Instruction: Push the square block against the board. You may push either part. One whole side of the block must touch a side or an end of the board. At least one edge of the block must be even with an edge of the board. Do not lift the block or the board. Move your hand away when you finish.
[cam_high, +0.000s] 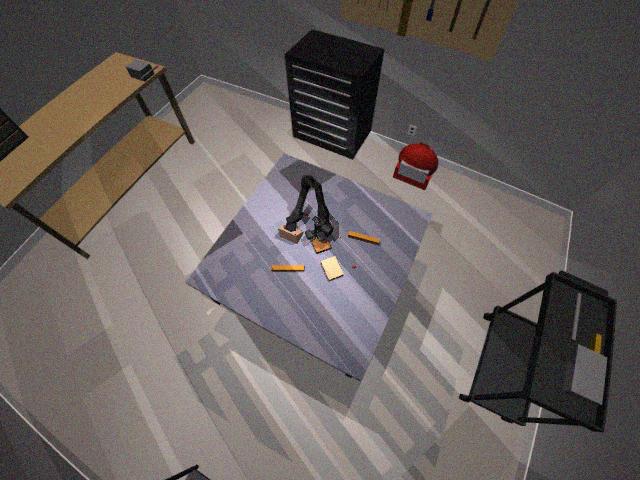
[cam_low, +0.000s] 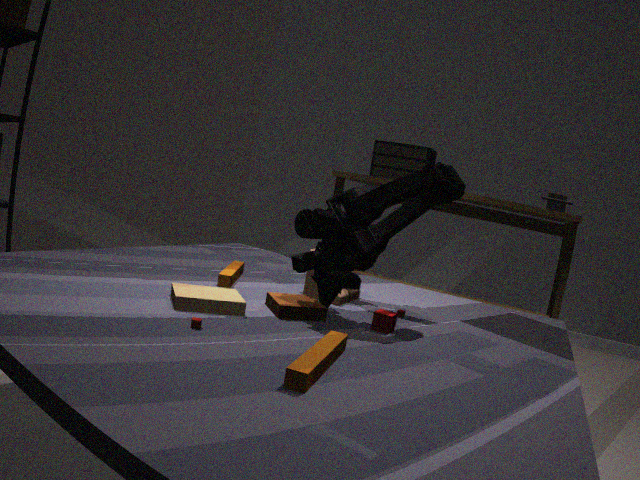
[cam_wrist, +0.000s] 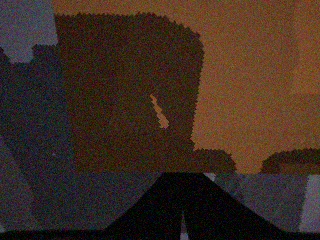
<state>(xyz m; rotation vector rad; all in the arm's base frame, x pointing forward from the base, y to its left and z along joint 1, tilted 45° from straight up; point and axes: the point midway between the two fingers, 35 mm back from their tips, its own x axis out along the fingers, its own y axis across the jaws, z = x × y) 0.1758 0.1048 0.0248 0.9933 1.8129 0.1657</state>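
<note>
The darker brown block is 5 cm ahead of my gripper tip and 4 cm to the right of it. The rest, counted from my gripper tip: board (21 cm ahead, 15 cm to the right).
</note>
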